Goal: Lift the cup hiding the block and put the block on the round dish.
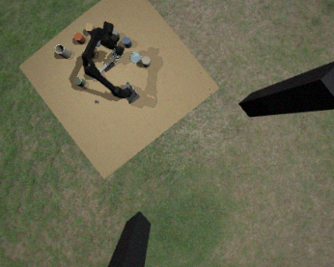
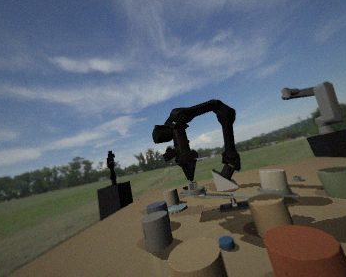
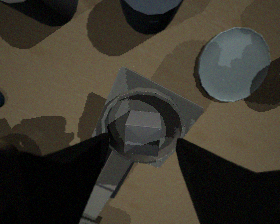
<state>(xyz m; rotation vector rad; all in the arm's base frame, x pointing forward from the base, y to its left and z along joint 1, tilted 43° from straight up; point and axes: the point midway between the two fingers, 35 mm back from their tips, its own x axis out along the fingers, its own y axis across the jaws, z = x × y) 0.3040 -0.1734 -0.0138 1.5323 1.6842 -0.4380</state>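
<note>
My gripper tip is now 2 cm above the grey block. The rest, counted from my gripper tip: grey cylinder 18 cm ahead, 10 cm to the right, 7 cm below; then small blue disc 22 cm ahead, 8 cm to the left, 11 cm below; then round pale blue dish 10 cm behind, 11 cm to the right, 11 cm below.
</note>
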